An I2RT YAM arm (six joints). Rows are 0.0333 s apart.
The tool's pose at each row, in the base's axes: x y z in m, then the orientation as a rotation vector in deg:
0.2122 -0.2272 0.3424 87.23 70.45 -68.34
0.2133 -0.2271 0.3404 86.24 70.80 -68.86
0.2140 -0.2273 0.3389 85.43 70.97 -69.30
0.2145 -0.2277 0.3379 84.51 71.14 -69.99
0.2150 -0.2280 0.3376 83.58 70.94 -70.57
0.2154 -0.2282 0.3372 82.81 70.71 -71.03
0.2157 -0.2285 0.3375 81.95 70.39 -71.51
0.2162 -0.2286 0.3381 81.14 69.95 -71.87
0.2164 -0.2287 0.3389 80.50 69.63 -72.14
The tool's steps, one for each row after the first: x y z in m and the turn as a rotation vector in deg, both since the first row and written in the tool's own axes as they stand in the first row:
0.0021 0.0010 0.0001 -0.34 -0.58 -0.66
0.0035 0.0017 0.0005 -0.59 -1.12 -1.13
0.0045 0.0022 0.0010 -0.75 -1.79 -1.75
0.0047 0.0027 0.0013 -0.93 -2.63 -2.07
0.0051 0.0031 0.0015 -1.08 -3.36 -2.28
0.0048 0.0035 0.0017 -1.26 -4.19 -2.47
0.0042 0.0040 0.0016 -1.47 -5.02 -2.51
0.0034 0.0043 0.0015 -1.64 -5.66 -2.55

